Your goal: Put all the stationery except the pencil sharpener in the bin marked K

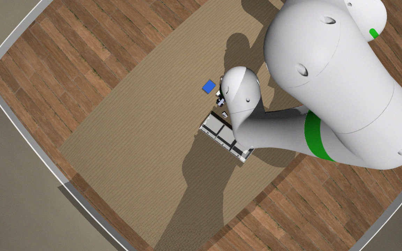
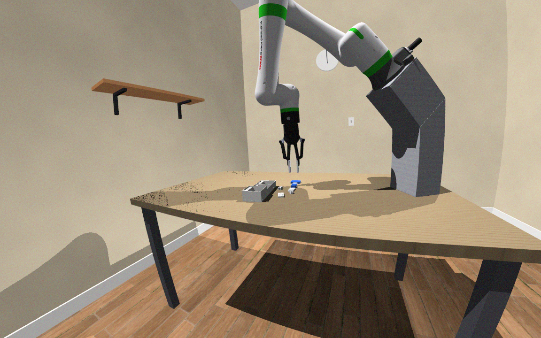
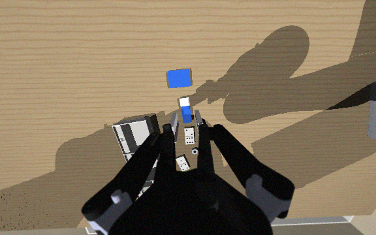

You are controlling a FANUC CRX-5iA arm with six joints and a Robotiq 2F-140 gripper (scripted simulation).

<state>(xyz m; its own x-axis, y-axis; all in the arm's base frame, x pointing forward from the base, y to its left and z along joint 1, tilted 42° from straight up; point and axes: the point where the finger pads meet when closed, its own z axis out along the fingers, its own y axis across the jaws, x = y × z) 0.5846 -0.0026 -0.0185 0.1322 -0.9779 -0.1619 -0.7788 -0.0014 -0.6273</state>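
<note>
Now: hand 100 mm above the white eraser and 10 mm to the left of it. From my hand the other things lie so: blue note pad 100 mm below, 70 mm to the right, 20 mm ahead; silver pencil sharpener 100 mm below, 70 mm to the left, 50 mm ahead; small dark ring 120 mm to the left, 100 mm below, 30 mm behind.
</note>
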